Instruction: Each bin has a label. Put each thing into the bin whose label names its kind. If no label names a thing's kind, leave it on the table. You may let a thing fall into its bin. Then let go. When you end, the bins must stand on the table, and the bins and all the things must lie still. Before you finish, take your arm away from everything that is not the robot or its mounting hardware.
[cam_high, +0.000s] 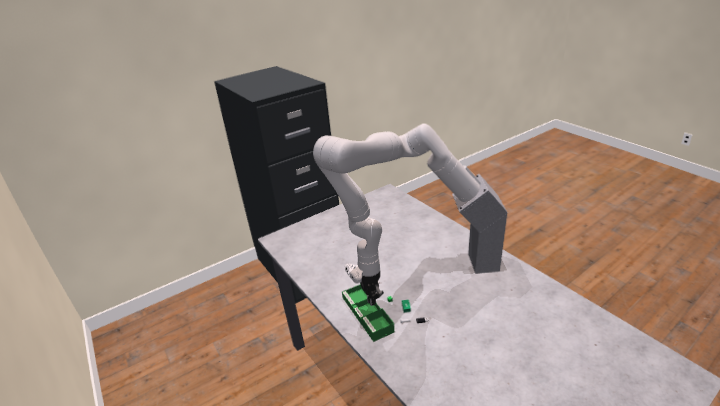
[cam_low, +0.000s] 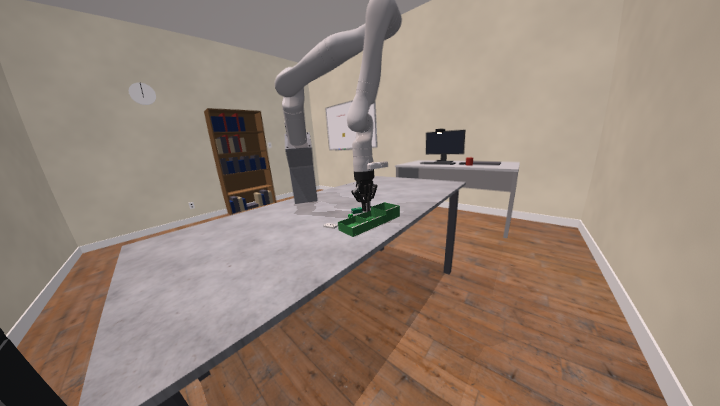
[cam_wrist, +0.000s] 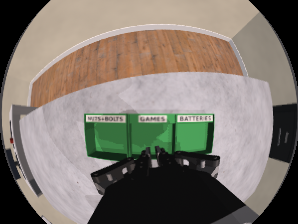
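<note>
My hand is 20 mm short of the green bin row, 10 mm to the left of it and 40 mm above it. From my hand the other things lie so: white piece (110 mm behind, 100 mm to the right, 60 mm below); grey pin (40 mm behind, 120 mm to the left, 60 mm below); small green cube (80 mm behind, 10 mm to the left, 50 mm below).
</note>
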